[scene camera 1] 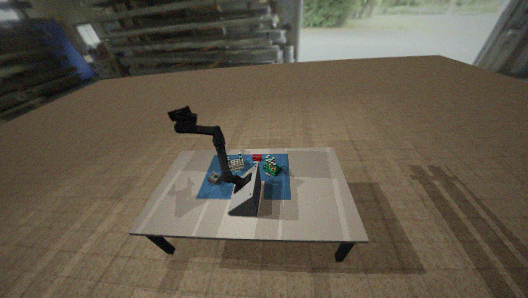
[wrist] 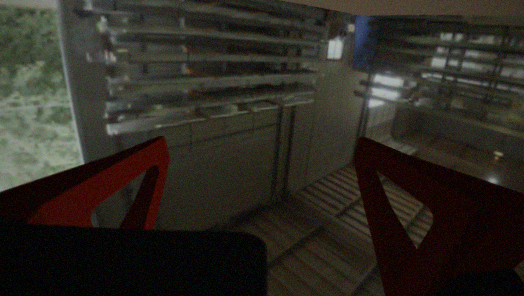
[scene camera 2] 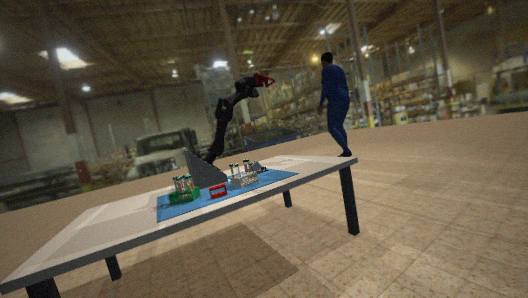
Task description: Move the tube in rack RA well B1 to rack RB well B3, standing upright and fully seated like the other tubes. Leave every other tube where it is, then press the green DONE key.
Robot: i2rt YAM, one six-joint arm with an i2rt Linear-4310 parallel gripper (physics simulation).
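Pixels of known places: gripper, between the fingertips: (wrist: 261, 147) (scene camera 2: 271, 79); arm's base, origin of its link: (scene camera 1: 242, 183) (scene camera 2: 206, 163).
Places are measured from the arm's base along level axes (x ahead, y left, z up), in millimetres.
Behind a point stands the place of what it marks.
My gripper (scene camera 2: 270, 80) @[x 307, y 425, z 433 mm] (wrist: 261, 147) @[x 307, y 425, z 433 mm] is open and empty, raised high above the table and pointing away from the racks. A green rack (scene camera 1: 273, 172) (scene camera 2: 185, 198) holds several upright green-capped tubes (scene camera 2: 182, 183) @[x 251, y -201, z -43 mm]. A white rack (scene camera 1: 236, 166) @[x 260, y 107, z -88 mm] (scene camera 2: 244, 182) @[x 328, y 103, z -120 mm] holds a few upright tubes, also green-capped (scene camera 2: 246, 164) @[x 272, y 161, z -35 mm]. The rack labels and wells are too small to read, so I cannot tell which is RA or RB. A grey box (scene camera 1: 213, 178) @[x 112, y 267, z -67 mm] with a small green key sits on the mat near the arm. The racks do not show in the wrist view.
A red open block (scene camera 1: 256, 158) @[x 385, y -56, z -119 mm] (scene camera 2: 218, 195) @[x 394, y -69, z -124 mm] stands on the blue mat (scene camera 1: 280, 193) @[x 4, y -263, z -132 mm] (scene camera 2: 167, 214) @[x 394, y -305, z -131 mm] between the racks. The arm's wedge-shaped base (scene camera 1: 245, 204) @[x -179, y -43, z 19 mm] (scene camera 2: 201, 172) @[x 102, y -67, z -35 mm] stands on the table (scene camera 1: 320, 215) @[x -175, y -522, z -135 mm] behind them. A person in blue (scene camera 2: 336, 90) is beyond the table.
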